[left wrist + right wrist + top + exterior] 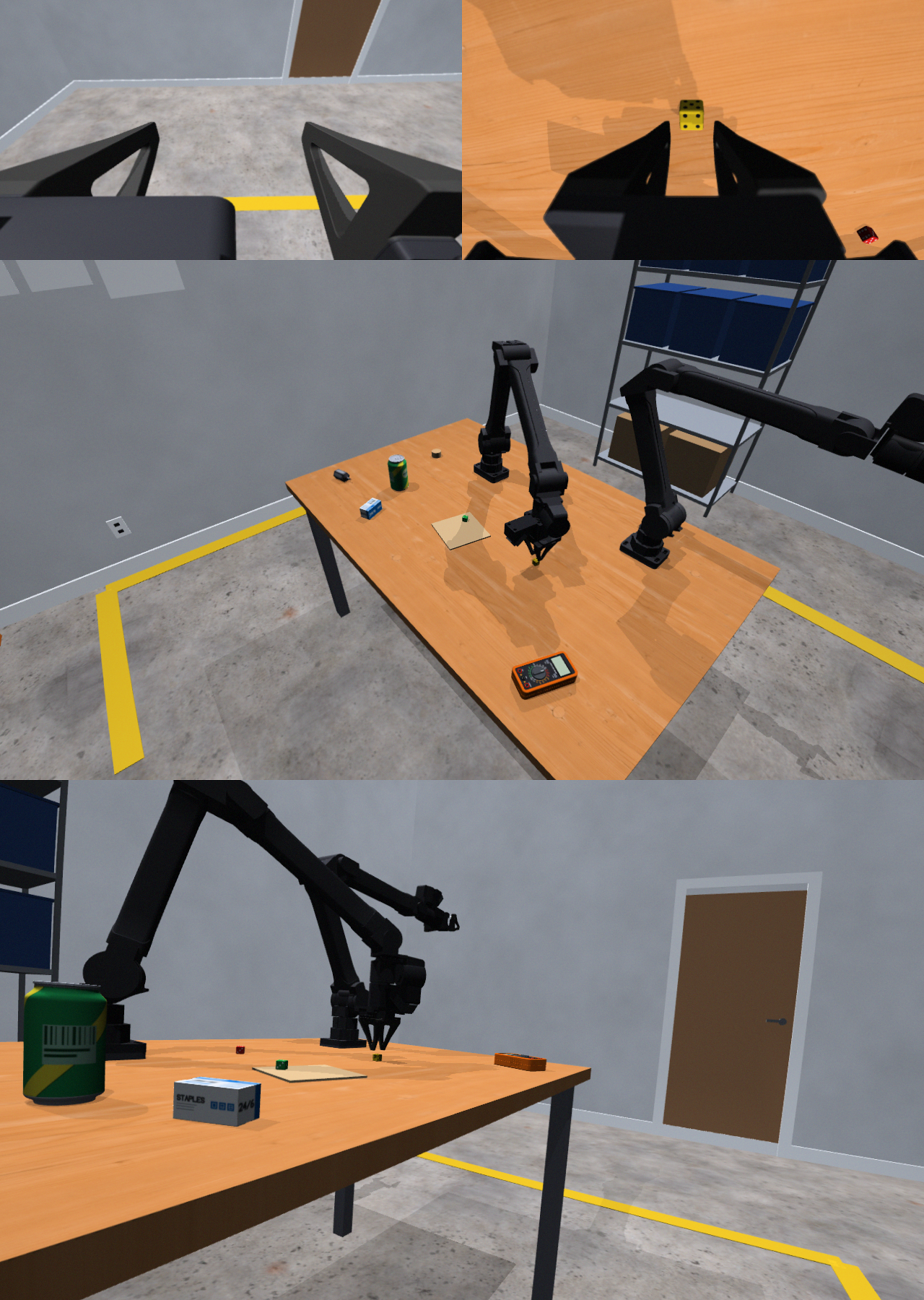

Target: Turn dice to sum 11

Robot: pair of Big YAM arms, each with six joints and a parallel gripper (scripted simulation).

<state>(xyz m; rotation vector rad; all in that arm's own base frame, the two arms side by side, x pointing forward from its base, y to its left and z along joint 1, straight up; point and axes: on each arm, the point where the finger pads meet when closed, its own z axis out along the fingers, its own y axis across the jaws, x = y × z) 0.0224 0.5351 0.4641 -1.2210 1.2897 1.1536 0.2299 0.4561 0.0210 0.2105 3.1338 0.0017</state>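
Right now the yellow die is 3 cm below my right hand. From my right hand the other things lie so: tan mat (26 cm to the right, 5 cm ahead, 3 cm below); then red die (23 cm behind, 19 cm to the right, 3 cm below); then green die (28 cm to the right, 2 cm below, 1 cm ahead).
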